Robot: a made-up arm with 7 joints.
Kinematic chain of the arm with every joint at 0, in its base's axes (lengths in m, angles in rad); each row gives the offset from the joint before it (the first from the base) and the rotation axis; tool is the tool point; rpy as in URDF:
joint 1: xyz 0 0 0.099 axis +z
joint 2: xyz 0 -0.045 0.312 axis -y
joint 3: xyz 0 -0.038 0.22 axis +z
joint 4: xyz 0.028 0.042 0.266 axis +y
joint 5: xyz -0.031 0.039 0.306 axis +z
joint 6: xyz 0 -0.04 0.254 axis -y
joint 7: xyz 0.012 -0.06 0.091 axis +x
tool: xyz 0 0 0 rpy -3.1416 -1.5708 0
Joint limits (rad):
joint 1: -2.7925..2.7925
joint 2: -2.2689..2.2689
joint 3: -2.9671..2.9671
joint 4: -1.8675..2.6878
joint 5: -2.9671..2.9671
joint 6: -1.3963..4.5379
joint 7: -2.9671..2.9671
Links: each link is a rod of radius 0.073 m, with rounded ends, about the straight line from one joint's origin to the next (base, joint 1, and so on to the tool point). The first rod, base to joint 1, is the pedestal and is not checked.
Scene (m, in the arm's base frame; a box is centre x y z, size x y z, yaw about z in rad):
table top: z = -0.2
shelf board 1: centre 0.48 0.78 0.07 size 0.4 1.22 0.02 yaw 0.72
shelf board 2: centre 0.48 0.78 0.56 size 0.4 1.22 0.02 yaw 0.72
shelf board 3: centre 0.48 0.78 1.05 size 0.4 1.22 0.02 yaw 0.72
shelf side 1: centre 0.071 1.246 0.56 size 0.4 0.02 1 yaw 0.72
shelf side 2: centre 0.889 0.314 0.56 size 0.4 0.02 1 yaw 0.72
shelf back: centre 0.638 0.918 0.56 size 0.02 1.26 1 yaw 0.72
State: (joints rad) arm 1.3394 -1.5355 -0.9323 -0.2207 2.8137 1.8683 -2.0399
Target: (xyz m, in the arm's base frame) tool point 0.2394 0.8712 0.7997
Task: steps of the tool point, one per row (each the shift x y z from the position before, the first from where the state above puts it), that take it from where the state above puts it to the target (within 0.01 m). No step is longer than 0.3 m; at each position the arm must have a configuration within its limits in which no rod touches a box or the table.
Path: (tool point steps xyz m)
1: -0.0582 -0.0225 0.0133
2: -0.0634 -0.0435 0.0028
3: -0.0639 -0.0645 -0.0054
4: -0.0597 -0.0845 -0.0107
5: 0.0322 -0.0307 0.2471
6: -0.0096 -0.1016 0.2187
7: 0.0717 0.0801 0.0239
8: 0.0794 0.0690 0.0001
9: 0.0817 0.0550 -0.0240

